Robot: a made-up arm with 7 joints. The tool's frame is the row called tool.
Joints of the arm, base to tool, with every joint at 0 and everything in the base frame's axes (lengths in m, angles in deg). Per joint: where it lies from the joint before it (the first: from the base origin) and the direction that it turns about. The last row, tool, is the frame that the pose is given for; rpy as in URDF.
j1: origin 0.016 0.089 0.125 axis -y
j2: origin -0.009 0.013 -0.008 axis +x
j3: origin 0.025 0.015 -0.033 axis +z
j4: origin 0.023 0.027 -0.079 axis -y
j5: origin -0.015 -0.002 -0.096 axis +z
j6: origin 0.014 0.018 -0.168 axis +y
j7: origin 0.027 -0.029 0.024 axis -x
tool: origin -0.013 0 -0.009 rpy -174.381 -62.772 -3.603
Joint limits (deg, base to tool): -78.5..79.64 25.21..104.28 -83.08..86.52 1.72..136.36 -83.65..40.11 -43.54..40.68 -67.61..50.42
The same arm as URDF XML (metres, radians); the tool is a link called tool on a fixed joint. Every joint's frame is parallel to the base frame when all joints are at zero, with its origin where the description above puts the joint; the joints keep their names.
<robot name="arm">
  <joint name="j1" type="revolute">
    <parent link="base"/>
    <child link="link1"/>
    <origin xyz="0.016 0.089 0.125"/>
    <axis xyz="0 -1 0"/>
    <limit lower="-1.3701" upper="1.39"/>
  </joint>
  <joint name="j2" type="revolute">
    <parent link="link1"/>
    <child link="link2"/>
    <origin xyz="-0.009 0.013 -0.008"/>
    <axis xyz="1 0 0"/>
    <limit lower="0.44" upper="1.82"/>
  </joint>
  <joint name="j3" type="revolute">
    <parent link="link2"/>
    <child link="link3"/>
    <origin xyz="0.025 0.015 -0.033"/>
    <axis xyz="0 0 1"/>
    <limit lower="-1.45" upper="1.5101"/>
  </joint>
  <joint name="j4" type="revolute">
    <parent link="link3"/>
    <child link="link4"/>
    <origin xyz="0.023 0.027 -0.079"/>
    <axis xyz="0 -1 0"/>
    <limit lower="0.03" upper="2.3799"/>
  </joint>
  <joint name="j5" type="revolute">
    <parent link="link4"/>
    <child link="link5"/>
    <origin xyz="-0.015 -0.002 -0.096"/>
    <axis xyz="0 0 1"/>
    <limit lower="-1.46" upper="0.7001"/>
  </joint>
  <joint name="j6" type="revolute">
    <parent link="link5"/>
    <child link="link6"/>
    <origin xyz="0.014 0.018 -0.168"/>
    <axis xyz="0 1 0"/>
    <limit lower="-0.7599" upper="0.71"/>
  </joint>
  <joint name="j7" type="revolute">
    <parent link="link6"/>
    <child link="link7"/>
    <origin xyz="0.027 -0.029 0.024"/>
    <axis xyz="-1 0 0"/>
    <limit lower="-1.18" upper="0.88"/>
  </joint>
  <joint name="tool_joint" type="fixed">
    <parent link="link7"/>
    <child link="tool"/>
    <origin xyz="-0.013 0 -0.009" rpy="-3.0435 -1.0956 -0.0629"/>
  </joint>
  <link name="base"/>
  <link name="link1"/>
  <link name="link2"/>
  <link name="link3"/>
  <link name="link4"/>
  <link name="link5"/>
  <link name="link6"/>
  <link name="link7"/>
  <link name="tool"/>
</robot>

